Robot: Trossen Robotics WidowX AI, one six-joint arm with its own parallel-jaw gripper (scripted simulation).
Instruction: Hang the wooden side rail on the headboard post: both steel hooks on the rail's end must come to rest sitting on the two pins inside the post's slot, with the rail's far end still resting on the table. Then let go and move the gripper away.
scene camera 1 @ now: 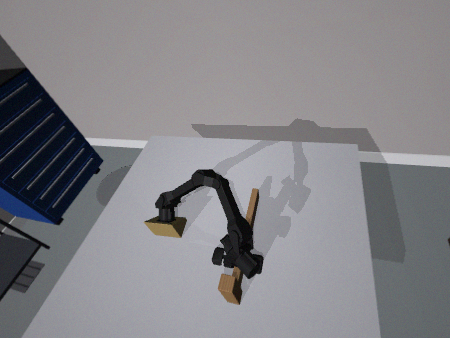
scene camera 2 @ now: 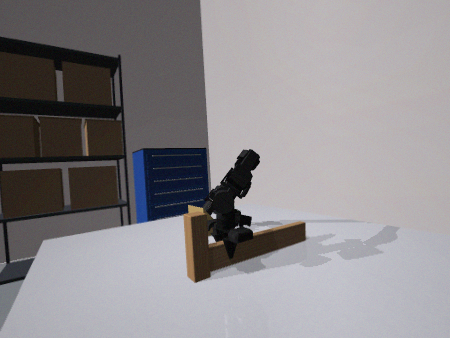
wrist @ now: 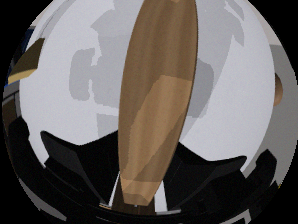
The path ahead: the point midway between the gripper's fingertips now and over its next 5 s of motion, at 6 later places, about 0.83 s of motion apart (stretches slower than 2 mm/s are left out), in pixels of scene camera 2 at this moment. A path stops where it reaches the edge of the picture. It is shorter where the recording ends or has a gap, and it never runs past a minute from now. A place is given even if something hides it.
My gripper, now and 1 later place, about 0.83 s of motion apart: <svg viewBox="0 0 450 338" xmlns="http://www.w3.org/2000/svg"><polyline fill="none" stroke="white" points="228,256 235,241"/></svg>
